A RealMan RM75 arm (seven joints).
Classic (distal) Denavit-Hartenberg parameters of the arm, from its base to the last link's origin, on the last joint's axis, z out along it. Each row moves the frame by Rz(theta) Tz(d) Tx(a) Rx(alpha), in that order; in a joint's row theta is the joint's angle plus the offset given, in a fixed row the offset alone. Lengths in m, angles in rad.
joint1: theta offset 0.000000, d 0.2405, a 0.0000, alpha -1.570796
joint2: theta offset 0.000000, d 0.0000, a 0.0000, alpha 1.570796
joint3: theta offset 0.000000, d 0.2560, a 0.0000, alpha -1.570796
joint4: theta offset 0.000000, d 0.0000, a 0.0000, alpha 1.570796
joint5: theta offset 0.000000, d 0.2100, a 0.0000, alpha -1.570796
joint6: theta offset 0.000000, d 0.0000, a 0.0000, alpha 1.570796
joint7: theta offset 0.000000, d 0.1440, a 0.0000, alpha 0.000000
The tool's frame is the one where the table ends.
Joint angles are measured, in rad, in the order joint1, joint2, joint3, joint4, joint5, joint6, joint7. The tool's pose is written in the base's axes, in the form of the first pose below.
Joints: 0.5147 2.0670 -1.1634 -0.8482 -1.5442 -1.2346 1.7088
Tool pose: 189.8 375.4 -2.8; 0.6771 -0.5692 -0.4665; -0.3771 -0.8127 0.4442; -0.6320 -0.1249 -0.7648
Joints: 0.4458 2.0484 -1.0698 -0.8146 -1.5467 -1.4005 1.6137
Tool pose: 220.1 348.7 13.3; 0.6691 -0.5423 -0.5081; -0.3595 -0.8346 0.4174; -0.6504 -0.0966 -0.7534
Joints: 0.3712 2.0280 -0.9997 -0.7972 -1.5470 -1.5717 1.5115
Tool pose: 243.9 316.2 29.2; 0.6729 -0.4855 -0.5581; -0.3155 -0.8708 0.3771; -0.6691 -0.0777 -0.7391
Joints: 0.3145 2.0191 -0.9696 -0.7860 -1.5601 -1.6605 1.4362
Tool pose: 260.9 292.0 34.7; 0.6833 -0.4534 -0.5723; -0.2894 -0.8878 0.3578; -0.6703 -0.0789 -0.7379
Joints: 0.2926 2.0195 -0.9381 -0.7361 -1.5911 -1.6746 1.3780
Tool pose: 276.5 280.2 30.5; 0.6827 -0.4713 -0.5583; -0.2994 -0.8775 0.3747; -0.6666 -0.0887 -0.7402
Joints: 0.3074 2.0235 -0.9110 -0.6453 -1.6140 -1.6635 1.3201
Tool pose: 285.4 276.7 18.9; 0.6680 -0.4959 -0.5549; -0.3186 -0.8644 0.3890; -0.6725 -0.0831 -0.7354
